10 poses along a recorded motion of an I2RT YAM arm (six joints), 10 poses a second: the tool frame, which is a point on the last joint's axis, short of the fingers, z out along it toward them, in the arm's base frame.
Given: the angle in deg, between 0 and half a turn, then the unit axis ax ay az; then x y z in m.
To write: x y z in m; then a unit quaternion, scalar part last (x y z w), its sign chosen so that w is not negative. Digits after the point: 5 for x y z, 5 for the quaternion.
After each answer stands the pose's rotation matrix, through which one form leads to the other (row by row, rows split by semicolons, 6 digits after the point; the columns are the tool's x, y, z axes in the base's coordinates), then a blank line. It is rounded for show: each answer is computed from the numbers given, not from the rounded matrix.
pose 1, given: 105.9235 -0.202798 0.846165 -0.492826 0.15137 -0.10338 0.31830
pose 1, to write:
0.15137 -0.10338 0.31830 -0.16188 0.67544 -0.39339 0.60235
-0.221943 0.255236 0.941061; -0.692596 0.638078 -0.336405; -0.686333 -0.726438 0.035158

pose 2, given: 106.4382 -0.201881 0.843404 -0.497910 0.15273 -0.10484 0.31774
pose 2, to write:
0.15273 -0.10484 0.31774 -0.16169 0.67551 -0.39879 0.59876
-0.230692 0.259109 0.937893; -0.696008 0.629642 -0.345145; -0.679967 -0.732403 0.035088

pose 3, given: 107.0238 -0.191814 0.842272 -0.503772 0.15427 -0.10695 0.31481
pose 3, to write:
0.15427 -0.10695 0.31481 -0.15421 0.67717 -0.40502 0.59466
-0.245205 0.272839 0.930287; -0.690557 0.624349 -0.365129; -0.680445 -0.731947 0.035318

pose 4, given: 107.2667 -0.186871 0.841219 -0.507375 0.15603 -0.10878 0.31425
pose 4, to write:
0.15603 -0.10878 0.31425 -0.15048 0.67738 -0.40856 0.59295
-0.251534 0.280650 0.926265; -0.688369 0.620874 -0.375051; -0.680352 -0.731950 0.037020

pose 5, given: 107.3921 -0.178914 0.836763 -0.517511 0.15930 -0.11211 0.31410
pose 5, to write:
0.15930 -0.11211 0.31410 -0.14418 0.67434 -0.41706 0.59207
-0.257331 0.299393 0.918773; -0.688309 0.610551 -0.391738; -0.678241 -0.733206 0.048962

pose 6, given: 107.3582 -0.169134 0.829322 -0.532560 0.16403 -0.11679 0.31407
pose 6, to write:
0.16403 -0.11679 0.31407 -0.13627 0.66819 -0.42909 0.59231
-0.261204 0.326192 0.908500; -0.690420 0.594623 -0.412000; -0.674606 -0.734862 0.069892

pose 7, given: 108.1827 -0.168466 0.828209 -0.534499 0.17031 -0.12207 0.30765
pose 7, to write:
0.17031 -0.12207 0.30765 -0.13645 0.67081 -0.43292 0.58649
-0.274811 0.324746 0.904997; -0.690873 0.587925 -0.420759; -0.668710 -0.740867 0.062790

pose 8, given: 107.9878 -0.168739 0.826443 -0.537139 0.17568 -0.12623 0.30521
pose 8, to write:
0.17568 -0.12623 0.30521 -0.13650 0.66855 -0.43452 0.58787
-0.271549 0.328367 0.904675; -0.693404 0.585117 -0.420511; -0.667422 -0.741494 0.068803

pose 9, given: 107.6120 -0.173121 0.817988 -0.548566 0.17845 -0.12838 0.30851
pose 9, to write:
0.17845 -0.12838 0.30851 -0.13971 0.66013 -0.44270 0.59052
-0.263530 0.338395 0.903350; -0.707311 0.568986 -0.419483; -0.655944 -0.749496 0.089406

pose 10, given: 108.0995 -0.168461 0.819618 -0.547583 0.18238 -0.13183 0.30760
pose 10, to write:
0.18238 -0.13183 0.30760 -0.13637 0.66350 -0.44328 0.58708
-0.273473 0.339519 0.899966; -0.701457 0.569804 -0.428114; -0.658158 -0.748365 0.082332

